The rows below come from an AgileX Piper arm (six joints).
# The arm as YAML. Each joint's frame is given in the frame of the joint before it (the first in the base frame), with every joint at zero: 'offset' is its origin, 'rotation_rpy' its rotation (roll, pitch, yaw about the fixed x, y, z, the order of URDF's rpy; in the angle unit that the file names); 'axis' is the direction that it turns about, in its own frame. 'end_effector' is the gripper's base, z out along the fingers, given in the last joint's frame.
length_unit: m
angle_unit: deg
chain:
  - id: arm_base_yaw
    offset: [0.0, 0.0, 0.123]
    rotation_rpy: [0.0, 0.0, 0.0]
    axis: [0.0, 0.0, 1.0]
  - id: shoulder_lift
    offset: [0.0, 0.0, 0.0]
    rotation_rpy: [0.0, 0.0, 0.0]
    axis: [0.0, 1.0, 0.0]
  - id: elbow
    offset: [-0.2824, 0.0, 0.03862]
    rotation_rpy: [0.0, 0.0, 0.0]
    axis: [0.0, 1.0, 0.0]
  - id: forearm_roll
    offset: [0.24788, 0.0, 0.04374]
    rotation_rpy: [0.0, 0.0, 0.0]
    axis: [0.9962, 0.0, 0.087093]
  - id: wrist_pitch
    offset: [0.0, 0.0, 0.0]
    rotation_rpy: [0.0, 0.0, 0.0]
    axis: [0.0, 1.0, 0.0]
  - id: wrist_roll
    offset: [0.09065, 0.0, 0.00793]
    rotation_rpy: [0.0, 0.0, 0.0]
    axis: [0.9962, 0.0, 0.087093]
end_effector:
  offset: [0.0, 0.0, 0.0]
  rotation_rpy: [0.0, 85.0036, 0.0]
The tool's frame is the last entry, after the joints.
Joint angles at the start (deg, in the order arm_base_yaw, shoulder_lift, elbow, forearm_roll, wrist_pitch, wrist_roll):
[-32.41, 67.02, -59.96, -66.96, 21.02, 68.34]
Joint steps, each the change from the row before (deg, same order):
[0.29, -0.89, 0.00, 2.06, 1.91, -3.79]
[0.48, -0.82, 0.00, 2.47, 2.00, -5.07]
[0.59, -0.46, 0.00, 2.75, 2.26, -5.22]
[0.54, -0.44, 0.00, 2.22, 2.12, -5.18]
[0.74, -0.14, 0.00, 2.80, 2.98, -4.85]
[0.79, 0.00, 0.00, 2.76, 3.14, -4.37]
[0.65, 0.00, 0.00, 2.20, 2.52, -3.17]
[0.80, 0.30, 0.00, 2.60, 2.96, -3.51]
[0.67, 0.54, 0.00, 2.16, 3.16, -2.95]
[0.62, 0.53, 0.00, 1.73, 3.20, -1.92]
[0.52, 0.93, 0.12, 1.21, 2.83, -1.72]
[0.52, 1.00, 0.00, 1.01, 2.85, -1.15]
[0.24, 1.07, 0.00, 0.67, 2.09, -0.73]
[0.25, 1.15, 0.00, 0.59, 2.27, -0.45]
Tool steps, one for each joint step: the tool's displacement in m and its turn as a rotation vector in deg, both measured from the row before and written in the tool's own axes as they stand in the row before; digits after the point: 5 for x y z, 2 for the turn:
[-0.00090, -0.00251, -0.00495, 1.13, 0.63, -1.63]
[0.00003, -0.00160, -0.00481, 0.82, 1.03, -2.61]
[0.00196, -0.00053, -0.00310, 0.67, 1.75, -2.70]
[0.00192, -0.00050, -0.00296, 0.52, 1.65, -3.18]
[0.00412, 0.00066, -0.00172, 0.50, 2.80, -2.59]
[0.00481, 0.00152, -0.00113, 0.24, 3.16, -2.33]
[0.00396, 0.00164, -0.00094, -0.05, 2.60, -1.64]
[0.00516, 0.00333, 0.00031, -0.37, 3.38, -1.97]
[0.00549, 0.00339, 0.00166, -0.17, 3.70, -1.93]
[0.00522, 0.00308, 0.00162, -0.03, 3.63, -1.30]
[0.00505, 0.00405, 0.00401, 0.06, 3.63, -1.75]
[0.00418, 0.00398, 0.00393, 0.14, 3.55, -1.36]
[0.00287, 0.00340, 0.00466, 0.21, 2.93, -1.06]
[0.00284, 0.00351, 0.00490, 0.34, 3.13, -0.91]

